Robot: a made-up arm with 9 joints. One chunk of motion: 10 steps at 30 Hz.
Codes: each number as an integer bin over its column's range. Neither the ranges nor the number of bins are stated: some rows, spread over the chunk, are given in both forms.
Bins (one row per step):
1: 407 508 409 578 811 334
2: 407 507 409 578 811 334
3: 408 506 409 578 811 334
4: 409 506 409 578 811 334
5: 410 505 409 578 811 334
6: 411 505 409 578 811 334
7: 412 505 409 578 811 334
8: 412 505 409 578 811 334
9: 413 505 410 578 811 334
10: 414 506 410 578 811 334
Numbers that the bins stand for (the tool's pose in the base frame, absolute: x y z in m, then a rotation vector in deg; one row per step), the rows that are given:
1: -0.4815 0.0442 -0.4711 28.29 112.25 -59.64
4: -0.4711 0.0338 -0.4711 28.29 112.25 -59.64
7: -0.4555 0.0286 -0.4711 28.29 112.25 -59.64
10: -0.4450 0.0338 -0.4659 28.29 112.25 -59.64
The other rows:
2: -0.4815 0.0390 -0.4711 28.29 112.25 -59.64
3: -0.4763 0.0338 -0.4711 28.29 112.25 -59.64
5: -0.4659 0.0286 -0.4711 28.29 112.25 -59.64
6: -0.4607 0.0286 -0.4711 28.29 112.25 -59.64
8: -0.4555 0.0286 -0.4711 28.29 112.25 -59.64
9: -0.4503 0.0286 -0.4659 28.29 112.25 -59.64

